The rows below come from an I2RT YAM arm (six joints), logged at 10 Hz.
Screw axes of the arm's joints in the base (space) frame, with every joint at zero. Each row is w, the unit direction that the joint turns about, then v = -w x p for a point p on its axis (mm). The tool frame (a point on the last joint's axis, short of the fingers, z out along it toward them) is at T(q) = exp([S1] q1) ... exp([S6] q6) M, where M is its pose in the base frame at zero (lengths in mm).
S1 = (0, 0, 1, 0, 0, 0)
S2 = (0, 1, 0, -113.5, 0, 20)
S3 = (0, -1, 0, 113.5, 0, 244)
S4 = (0, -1, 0, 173.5, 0, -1)
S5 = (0, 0, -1, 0, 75, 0)
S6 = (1, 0, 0, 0, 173.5, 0)
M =
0 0 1 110.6
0 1 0 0
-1 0 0 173.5
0 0 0 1
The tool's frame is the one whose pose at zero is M.
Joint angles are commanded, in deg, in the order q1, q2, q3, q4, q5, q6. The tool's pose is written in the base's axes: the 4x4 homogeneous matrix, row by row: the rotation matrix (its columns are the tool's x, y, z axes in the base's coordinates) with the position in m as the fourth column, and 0 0 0 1 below. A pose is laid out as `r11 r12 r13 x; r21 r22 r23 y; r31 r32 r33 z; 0 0 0 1`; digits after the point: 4 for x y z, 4 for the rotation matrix.
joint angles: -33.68, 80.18, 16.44, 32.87, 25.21, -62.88
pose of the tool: -0.9120 -0.0126 0.4100 0.1816; -0.3600 0.5040 -0.7851 -0.1392; -0.1968 -0.8636 -0.4642 0.1260; 0 0 0 1
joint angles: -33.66, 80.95, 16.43, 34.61, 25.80, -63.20
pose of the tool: -0.9128 -0.0039 0.4083 0.1828; -0.3576 0.4903 -0.7948 -0.1404; -0.1971 -0.8716 -0.4489 0.1260; 0 0 0 1
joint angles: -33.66, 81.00, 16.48, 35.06, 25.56, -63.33
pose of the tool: -0.9100 -0.0010 0.4147 0.1835; -0.3626 0.4872 -0.7945 -0.1406; -0.2012 -0.8733 -0.4437 0.1267; 0 0 0 1
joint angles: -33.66, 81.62, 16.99, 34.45, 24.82, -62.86
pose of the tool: -0.9073 -0.0051 0.4204 0.1853; -0.3662 0.5008 -0.7843 -0.1414; -0.2065 -0.8655 -0.4563 0.1256; 0 0 0 1
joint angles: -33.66, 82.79, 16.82, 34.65, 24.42, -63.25
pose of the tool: -0.9079 -0.0269 0.4183 0.1852; -0.3723 0.5103 -0.7752 -0.1410; -0.1926 -0.8596 -0.4733 0.1208; 0 0 0 1
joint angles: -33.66, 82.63, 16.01, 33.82, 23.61, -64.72
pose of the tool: -0.9052 -0.0712 0.4191 0.1819; -0.3927 0.5175 -0.7603 -0.1383; -0.1628 -0.8527 -0.4964 0.1165; 0 0 0 1
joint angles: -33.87, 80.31, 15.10, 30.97, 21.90, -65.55
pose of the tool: -0.8971 -0.1053 0.4290 0.1763; -0.4151 0.5332 -0.7372 -0.1343; -0.1511 -0.8394 -0.5221 0.1162; 0 0 0 1
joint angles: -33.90, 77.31, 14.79, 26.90, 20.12, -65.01
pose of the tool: -0.8893 -0.1189 0.4417 0.1721; -0.4278 0.5578 -0.7112 -0.1304; -0.1618 -0.8214 -0.5469 0.1188; 0 0 0 1
